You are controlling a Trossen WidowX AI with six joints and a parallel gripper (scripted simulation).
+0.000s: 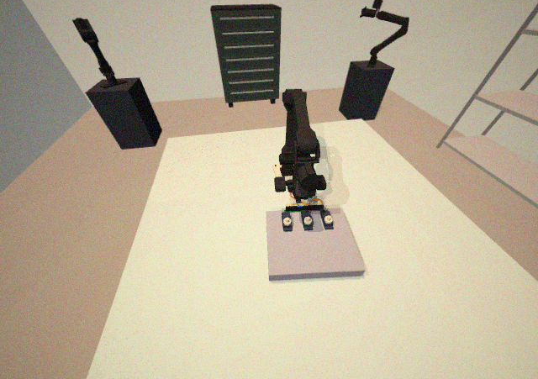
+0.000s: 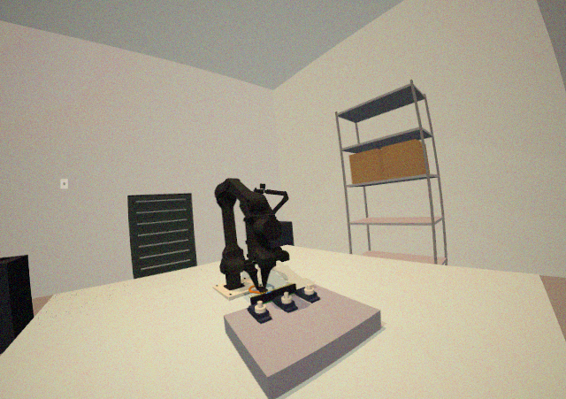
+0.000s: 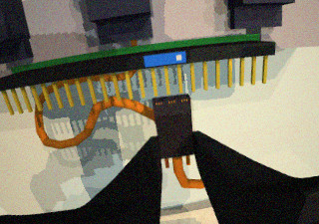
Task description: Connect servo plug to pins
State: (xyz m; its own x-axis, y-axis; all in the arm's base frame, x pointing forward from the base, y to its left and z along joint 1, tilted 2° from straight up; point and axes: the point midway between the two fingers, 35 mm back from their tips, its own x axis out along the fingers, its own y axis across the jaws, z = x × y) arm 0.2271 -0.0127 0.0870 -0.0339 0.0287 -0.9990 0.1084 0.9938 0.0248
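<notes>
The blue band lies 5 cm ahead of my gripper tip. From my gripper tip the other things lie so: grey printed holder: 20 cm ahead, 5 cm below; then pin strip: 5 cm ahead, 2 cm to the left, 1 cm below.
</notes>
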